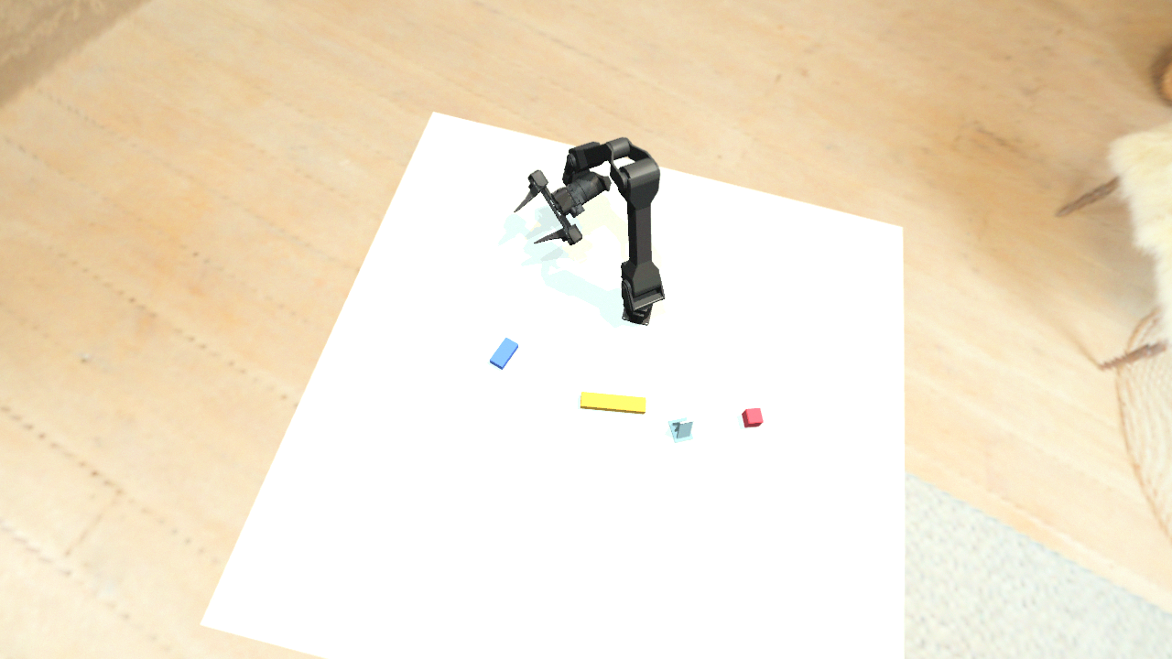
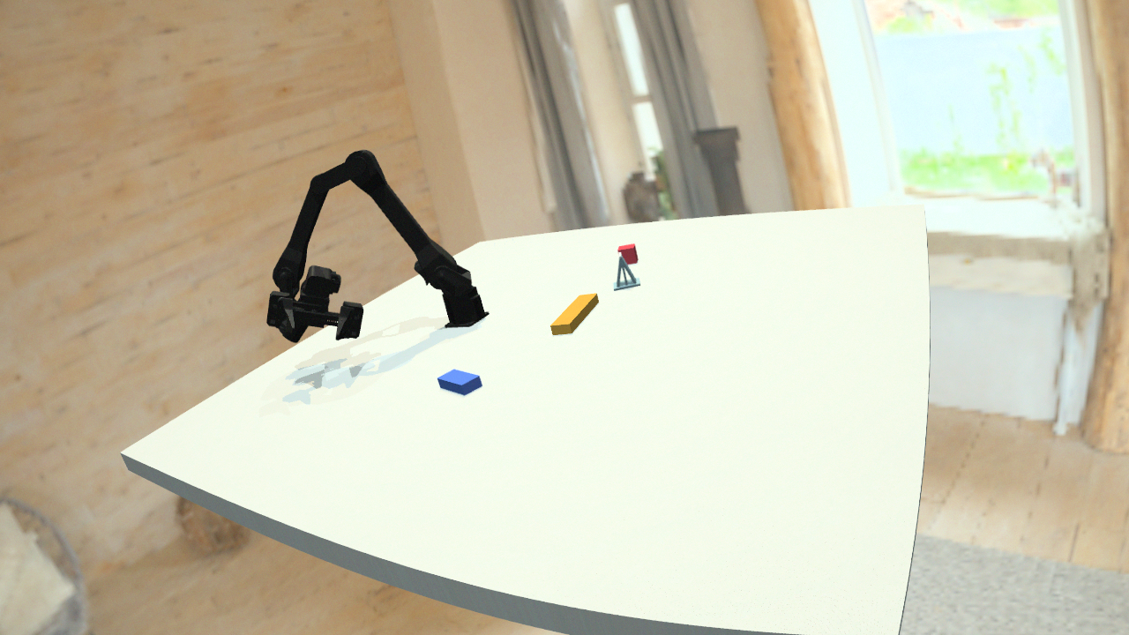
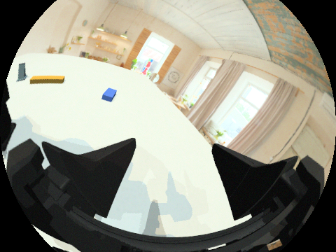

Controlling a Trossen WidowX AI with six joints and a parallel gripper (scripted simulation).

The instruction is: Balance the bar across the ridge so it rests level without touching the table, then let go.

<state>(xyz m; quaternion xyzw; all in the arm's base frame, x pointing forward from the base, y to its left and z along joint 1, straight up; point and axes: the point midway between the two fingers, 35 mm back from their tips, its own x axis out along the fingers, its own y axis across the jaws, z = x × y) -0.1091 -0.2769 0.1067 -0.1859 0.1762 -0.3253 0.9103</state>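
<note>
Right now my gripper tip is 330 mm short of the yellow bar, 290 mm to the right of it and 90 mm above it. From my gripper tip the other things lie so: red cube (290 mm ahead, 590 mm to the left, 80 mm below); then blue flat block (280 mm ahead, 30 mm to the left, 90 mm below).
</note>
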